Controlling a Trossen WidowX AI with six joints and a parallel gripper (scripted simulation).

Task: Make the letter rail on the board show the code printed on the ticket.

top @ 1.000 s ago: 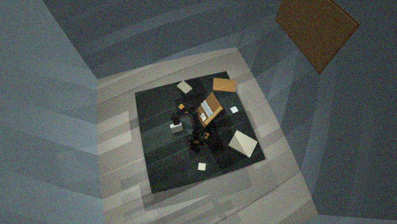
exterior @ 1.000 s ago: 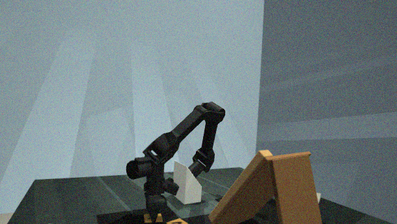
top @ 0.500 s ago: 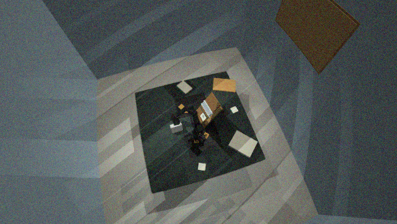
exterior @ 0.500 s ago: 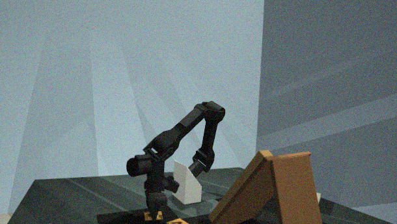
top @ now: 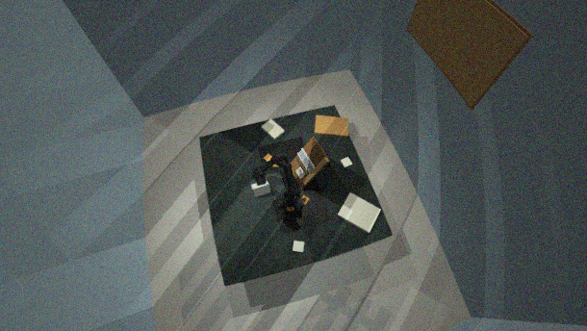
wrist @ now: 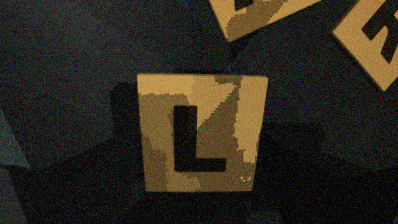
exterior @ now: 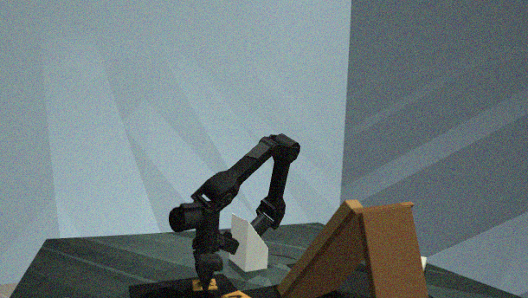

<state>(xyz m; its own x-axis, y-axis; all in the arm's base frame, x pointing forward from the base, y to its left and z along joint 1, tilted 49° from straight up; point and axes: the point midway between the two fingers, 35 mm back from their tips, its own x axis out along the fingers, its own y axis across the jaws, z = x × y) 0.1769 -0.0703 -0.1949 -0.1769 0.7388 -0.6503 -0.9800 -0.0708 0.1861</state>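
My gripper tip is 80 mm to the right of the yellow letter tile, 30 mm short of it and 30 mm above it. The rest, counted from my gripper tip: flat orange panel (700 mm to the left, 490 mm ahead, 20 mm below); then orange letter tile (right at my gripper tip); then white ticket (260 mm to the left, 120 mm ahead, 40 mm above).
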